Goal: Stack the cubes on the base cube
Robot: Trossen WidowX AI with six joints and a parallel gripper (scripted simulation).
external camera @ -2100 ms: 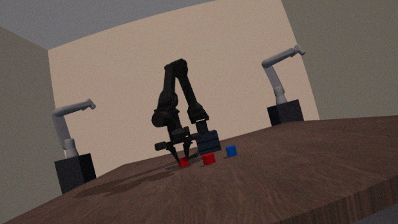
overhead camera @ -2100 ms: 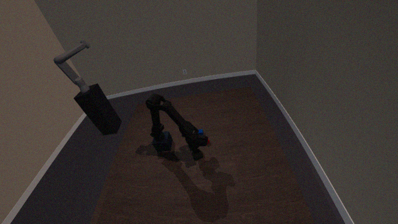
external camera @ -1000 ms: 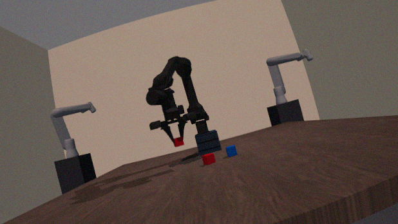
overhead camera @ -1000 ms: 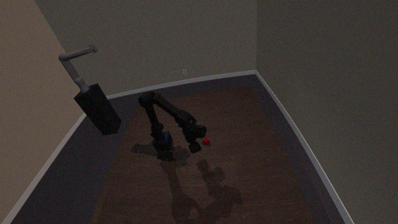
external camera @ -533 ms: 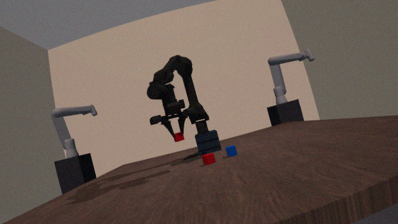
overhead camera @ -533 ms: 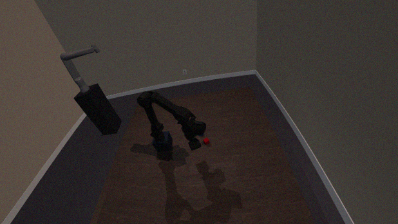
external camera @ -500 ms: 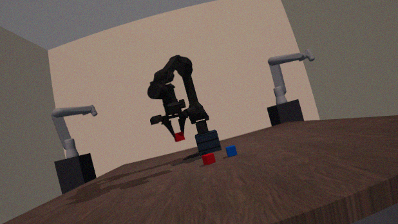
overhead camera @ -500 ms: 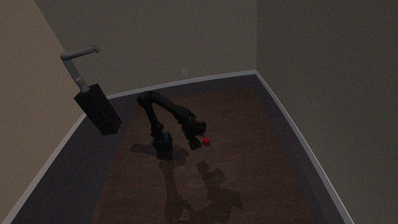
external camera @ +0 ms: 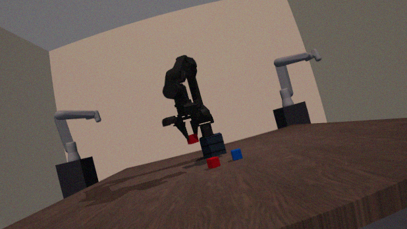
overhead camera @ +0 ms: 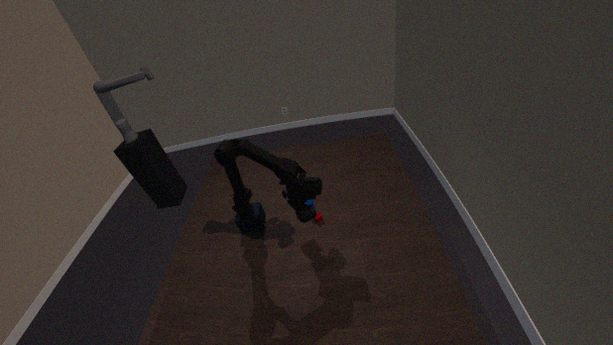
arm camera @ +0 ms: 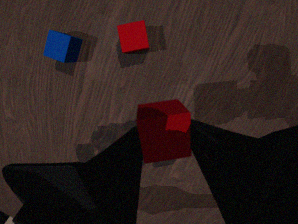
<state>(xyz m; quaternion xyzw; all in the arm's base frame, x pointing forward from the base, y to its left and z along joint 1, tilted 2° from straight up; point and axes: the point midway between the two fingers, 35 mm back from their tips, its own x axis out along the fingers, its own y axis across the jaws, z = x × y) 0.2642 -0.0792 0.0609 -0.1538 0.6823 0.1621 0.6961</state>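
Right now my gripper tip is 3 cm short of the blue cube, 15 cm to the right of it and 10 cm above it. Also, from my gripper tip: red cube right at my gripper tip.
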